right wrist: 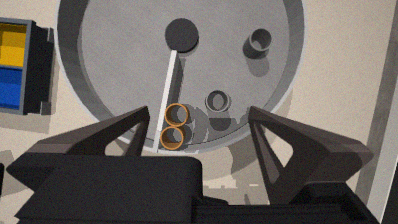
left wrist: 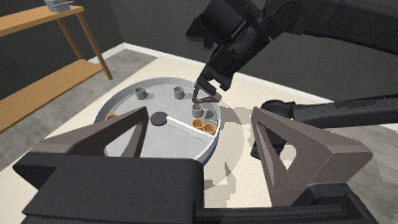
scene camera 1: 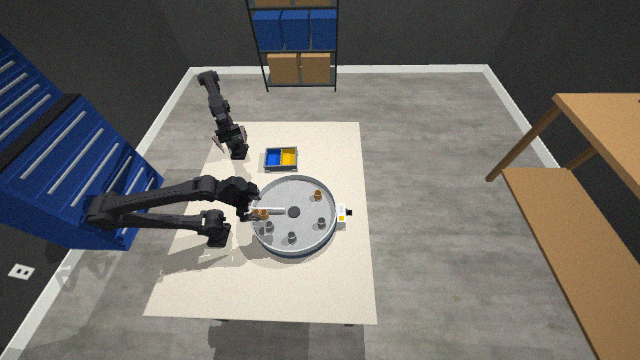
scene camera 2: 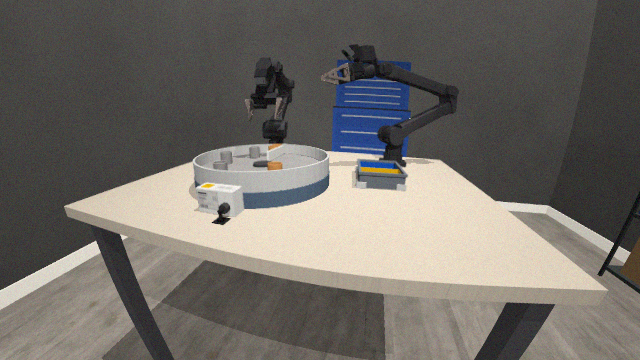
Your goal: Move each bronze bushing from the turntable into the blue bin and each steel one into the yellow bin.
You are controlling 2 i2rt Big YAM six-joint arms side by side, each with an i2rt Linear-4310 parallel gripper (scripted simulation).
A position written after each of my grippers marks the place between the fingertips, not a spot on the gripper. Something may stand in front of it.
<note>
In view: my left gripper (left wrist: 199,112), my right gripper (right wrist: 198,111) and a grey bin tray (scene camera 2: 377,180).
My right gripper also shows in the left wrist view (left wrist: 199,90). The left wrist view misses the grey bin tray: it is out of frame.
</note>
